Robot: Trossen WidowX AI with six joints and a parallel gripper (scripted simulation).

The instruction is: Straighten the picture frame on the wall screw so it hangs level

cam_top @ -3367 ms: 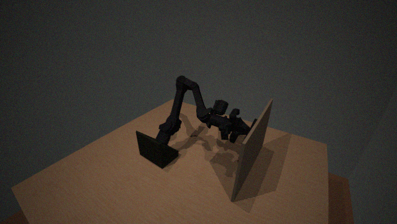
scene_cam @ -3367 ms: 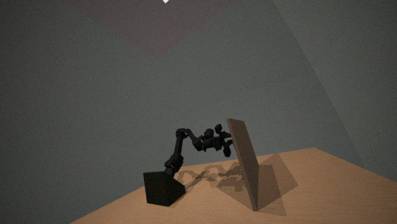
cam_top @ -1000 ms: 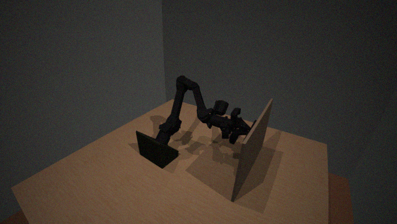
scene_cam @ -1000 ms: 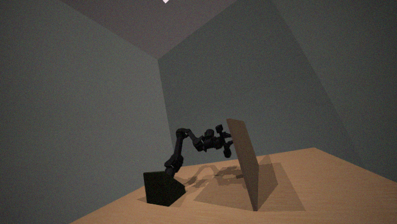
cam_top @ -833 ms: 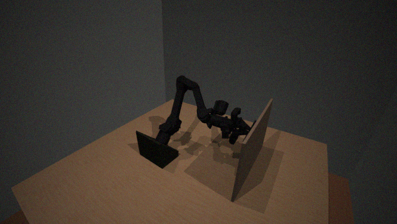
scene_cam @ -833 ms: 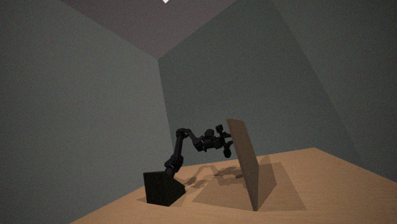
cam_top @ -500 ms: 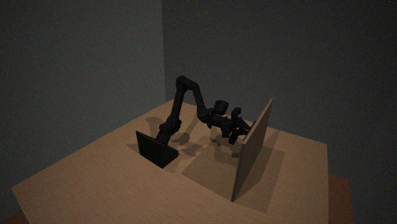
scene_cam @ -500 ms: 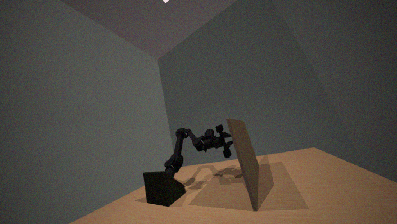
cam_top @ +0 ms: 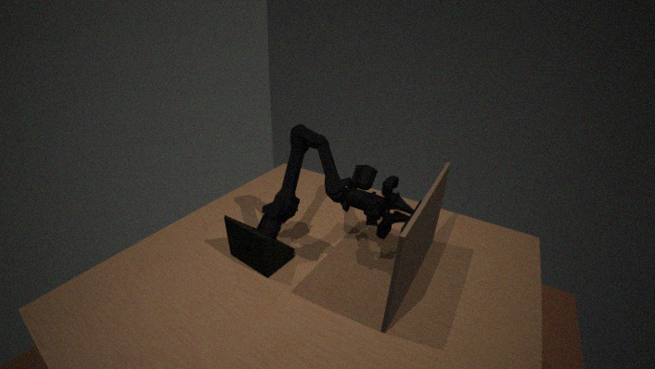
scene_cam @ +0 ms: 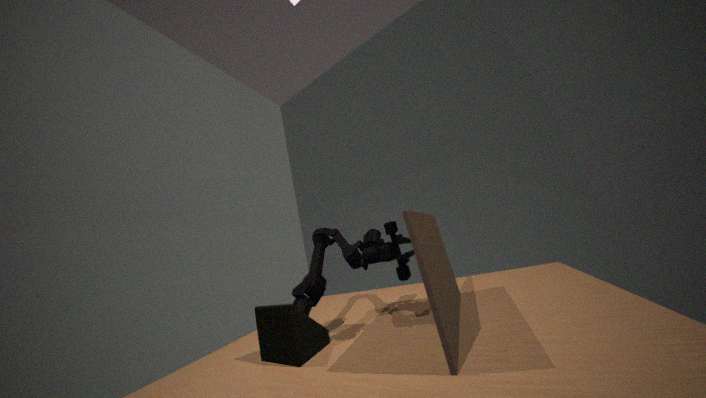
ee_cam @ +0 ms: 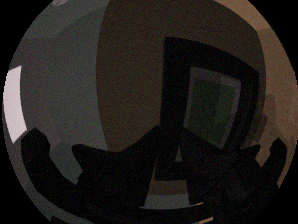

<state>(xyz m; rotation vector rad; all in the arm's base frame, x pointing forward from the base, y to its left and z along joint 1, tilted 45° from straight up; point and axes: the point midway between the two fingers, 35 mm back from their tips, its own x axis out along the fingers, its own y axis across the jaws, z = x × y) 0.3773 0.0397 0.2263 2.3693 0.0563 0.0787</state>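
The picture frame lies 10 mm ahead of my gripper tip and 50 mm below it. Also, from my gripper tip: wall panel (20 mm ahead, 10 mm to the left, 70 mm below).
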